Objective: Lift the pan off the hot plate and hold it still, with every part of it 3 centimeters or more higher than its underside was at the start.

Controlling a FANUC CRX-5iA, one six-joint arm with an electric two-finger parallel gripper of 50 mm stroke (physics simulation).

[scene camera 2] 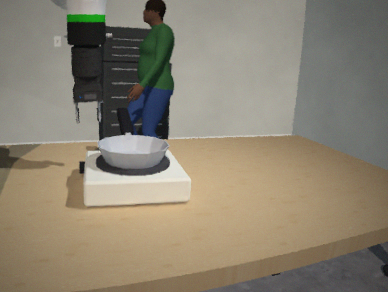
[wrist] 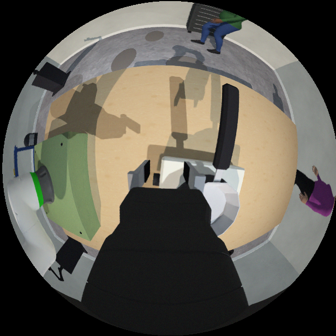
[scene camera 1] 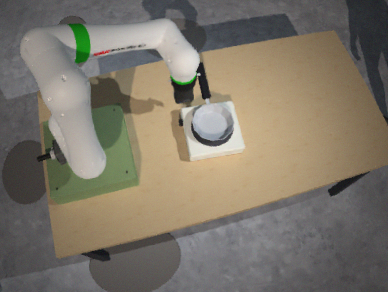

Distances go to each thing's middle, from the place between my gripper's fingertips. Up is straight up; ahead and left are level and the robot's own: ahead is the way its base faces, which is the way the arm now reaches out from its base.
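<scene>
With the grey pan [scene camera 2: 128, 151] as reference, my hand is 3 cm to the left of it, 3 cm above it and 10 cm short of it. The white hot plate [scene camera 2: 103, 185] is 13 cm to the right of my hand. That plate is also 9 cm ahead of my hand and 11 cm below it.
</scene>
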